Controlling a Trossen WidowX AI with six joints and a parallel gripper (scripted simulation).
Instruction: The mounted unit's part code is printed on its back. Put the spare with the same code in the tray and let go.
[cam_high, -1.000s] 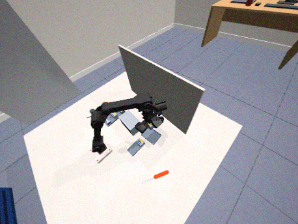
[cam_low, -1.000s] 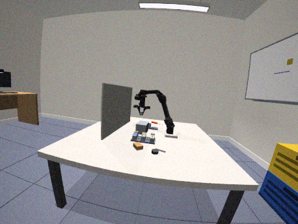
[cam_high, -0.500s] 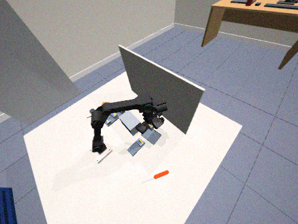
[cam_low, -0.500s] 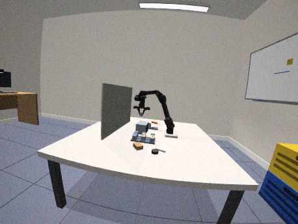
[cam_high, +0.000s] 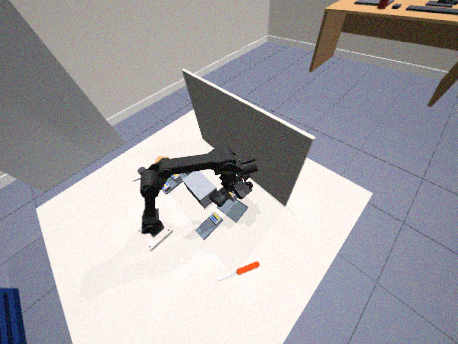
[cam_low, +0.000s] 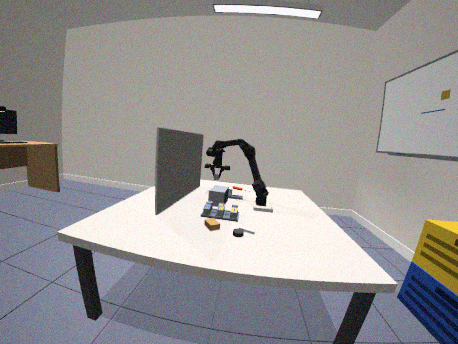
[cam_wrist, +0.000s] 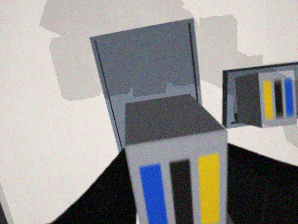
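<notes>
The flat grey tray is 10 mm behind my gripper tip and 120 mm below it. Also, from my gripper tip: grey rack 150 mm behind, 30 mm to the left, 120 mm below; then grey spare block 20 mm above; then grey mounted unit 50 mm behind, 190 mm to the left, 80 mm below.
</notes>
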